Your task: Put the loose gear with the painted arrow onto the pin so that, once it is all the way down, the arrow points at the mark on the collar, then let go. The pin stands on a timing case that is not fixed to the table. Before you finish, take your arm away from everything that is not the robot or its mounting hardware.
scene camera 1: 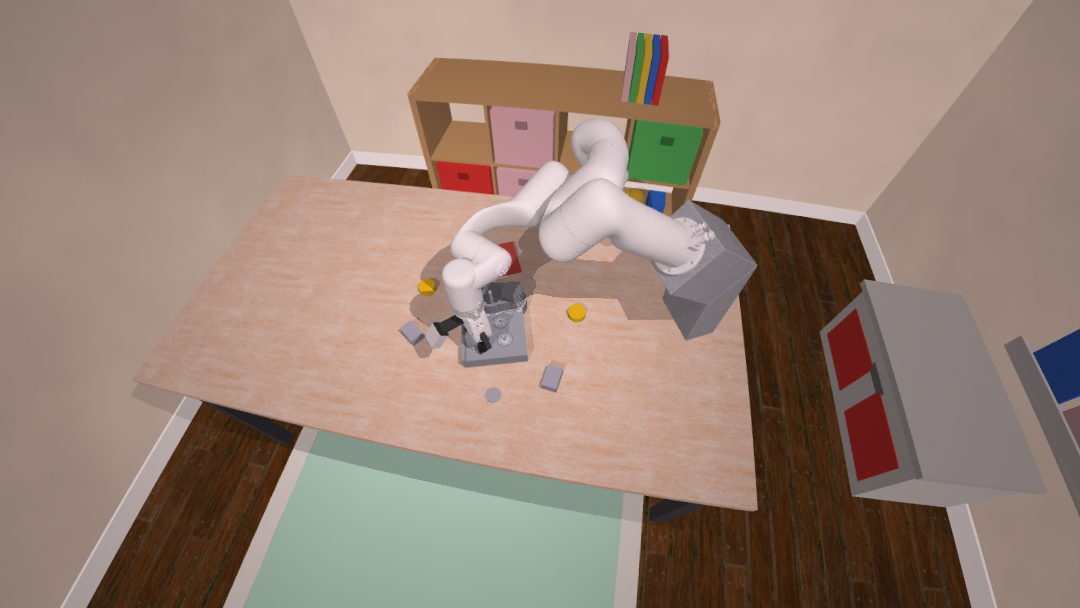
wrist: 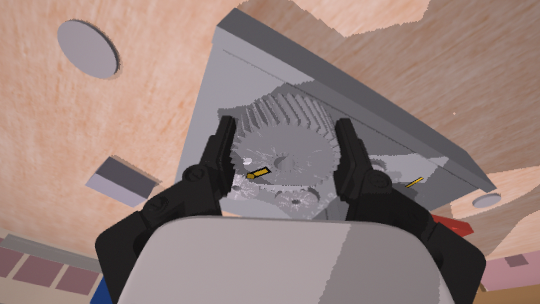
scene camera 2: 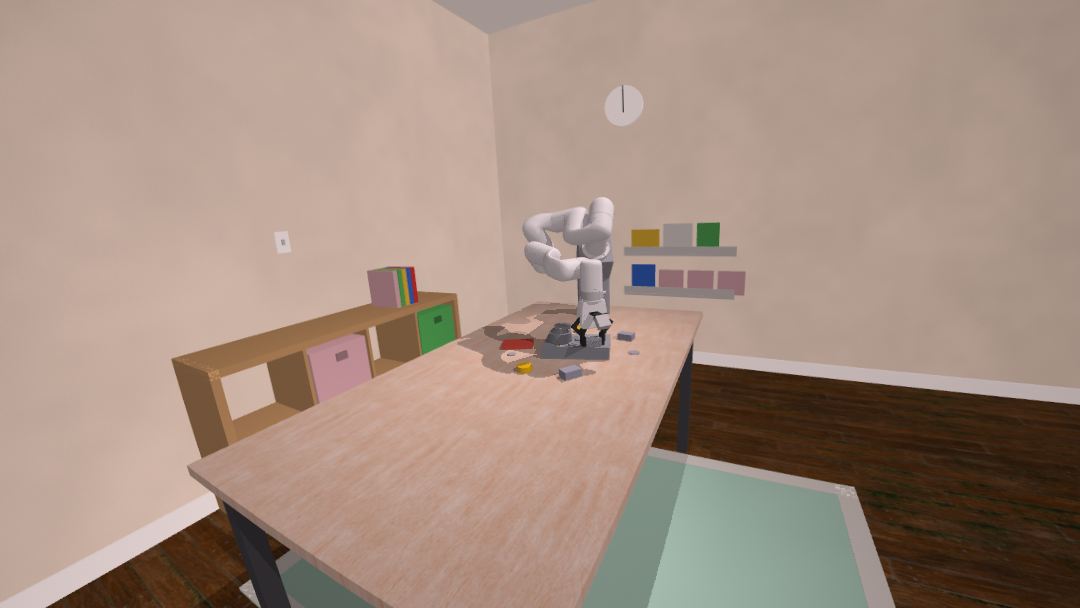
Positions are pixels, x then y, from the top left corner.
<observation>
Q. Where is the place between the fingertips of my gripper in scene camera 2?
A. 592, 345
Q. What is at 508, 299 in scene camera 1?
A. A grey timing case.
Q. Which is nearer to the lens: the grey block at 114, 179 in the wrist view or the grey timing case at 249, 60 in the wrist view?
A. The grey timing case.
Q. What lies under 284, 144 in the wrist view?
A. A grey gear.
</observation>
